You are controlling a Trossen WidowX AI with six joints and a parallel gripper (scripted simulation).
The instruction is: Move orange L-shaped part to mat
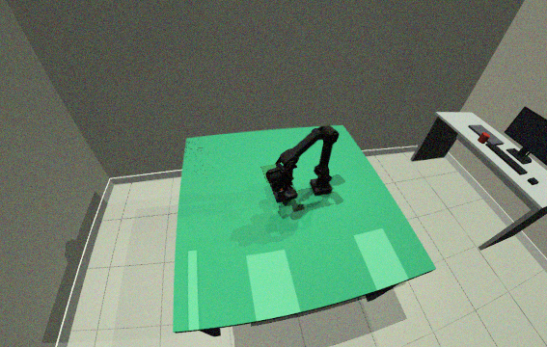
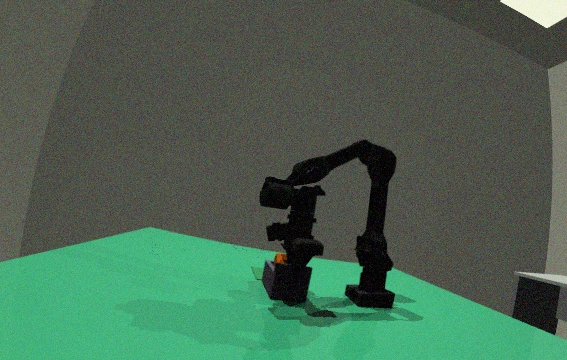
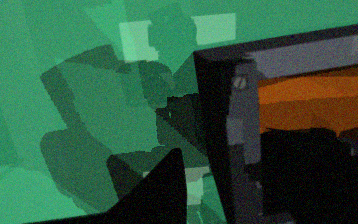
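Now: the orange L-shaped part 50 mm to the right of my gripper tip and 20 mm below it. Round my gripper tip: dark green mat: 20 mm ahead, 230 mm to the right, 80 mm below.
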